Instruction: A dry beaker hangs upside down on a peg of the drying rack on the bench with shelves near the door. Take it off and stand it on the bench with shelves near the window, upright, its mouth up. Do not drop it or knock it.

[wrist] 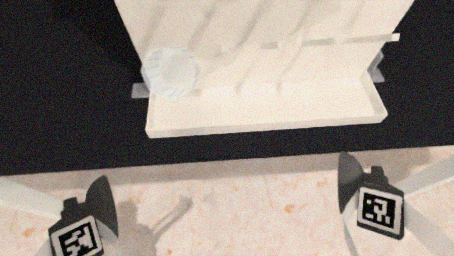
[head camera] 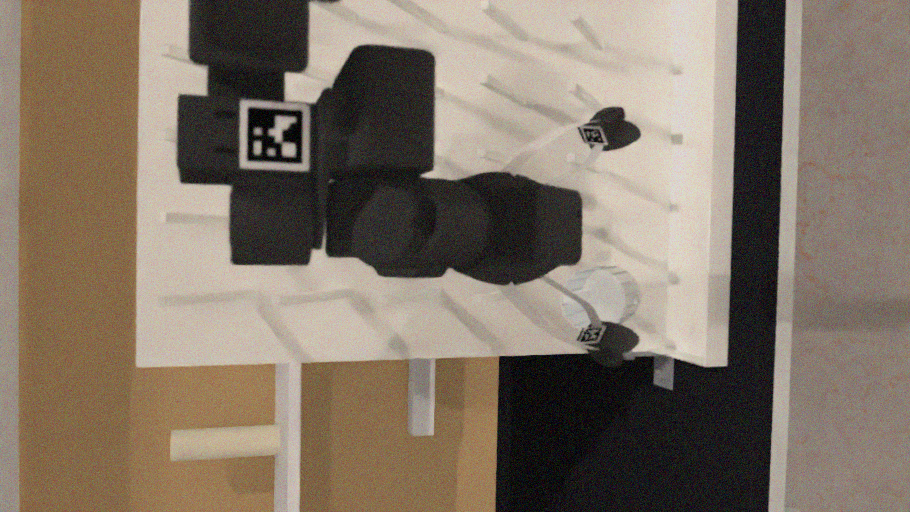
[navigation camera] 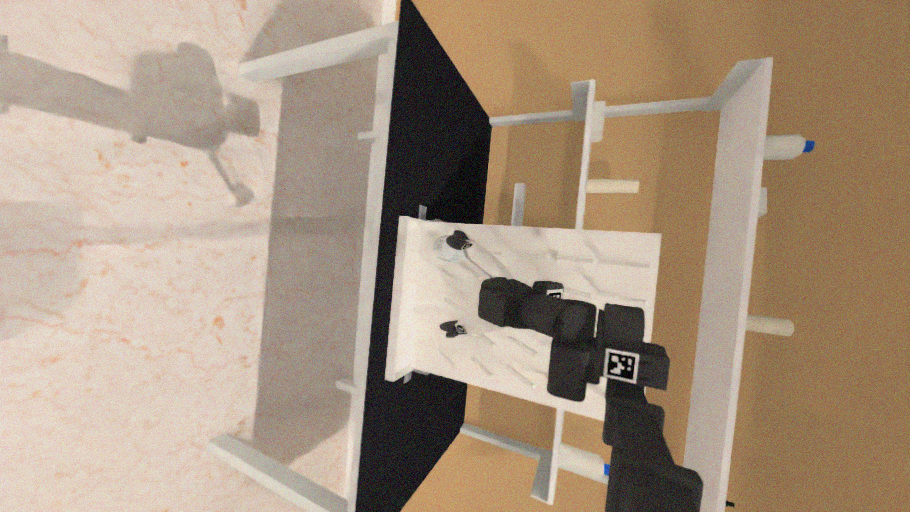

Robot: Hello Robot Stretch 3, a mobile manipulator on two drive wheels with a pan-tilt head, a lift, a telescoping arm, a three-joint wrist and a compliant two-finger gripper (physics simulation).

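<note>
A clear ribbed beaker (head camera: 607,296) (navigation camera: 445,248) (wrist: 172,72) hangs on the white drying rack (head camera: 203,331) (navigation camera: 630,245) (wrist: 265,117), near one side edge and just above its bottom tray. The peg under it is hidden. The rack stands on the black bench top (head camera: 757,191) (navigation camera: 432,127) (wrist: 65,125). My gripper (head camera: 615,235) (navigation camera: 454,284) (wrist: 226,184) is open, its fingers wide apart. In the head and navigation views one finger overlaps the beaker. In the wrist view the beaker is beyond the fingertips, towards the left finger, not between them. The bench near the window does not show.
Other pegs stick out of the rack. A long pale shelf (navigation camera: 731,254) runs above the bench. A white bottle with a blue cap (navigation camera: 782,147) and cream cylinders (head camera: 222,442) (navigation camera: 610,186) stand on the shelves. My arm (navigation camera: 636,420) reaches in front of the rack.
</note>
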